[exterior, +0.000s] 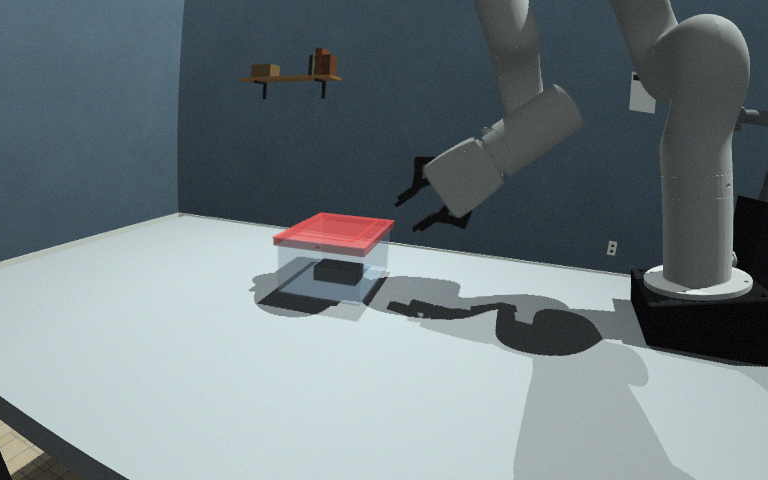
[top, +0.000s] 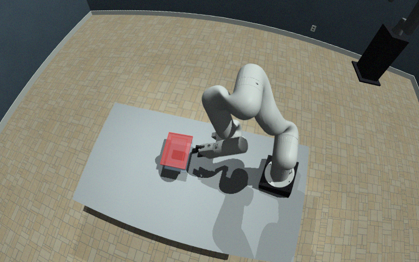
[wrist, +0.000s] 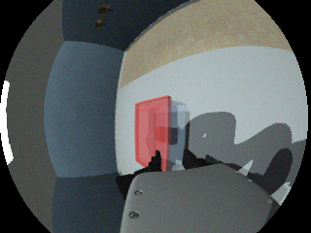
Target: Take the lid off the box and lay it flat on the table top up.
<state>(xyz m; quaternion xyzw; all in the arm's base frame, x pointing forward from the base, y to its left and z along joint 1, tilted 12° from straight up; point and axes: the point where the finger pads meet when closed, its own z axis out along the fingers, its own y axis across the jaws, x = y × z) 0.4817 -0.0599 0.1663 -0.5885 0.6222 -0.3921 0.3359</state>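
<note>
My hand is 13 cm short of the red lid, 5 cm above it and 2 cm to the left of it. Round my hand: box (13 cm ahead, 10 cm below, 2 cm to the right).
</note>
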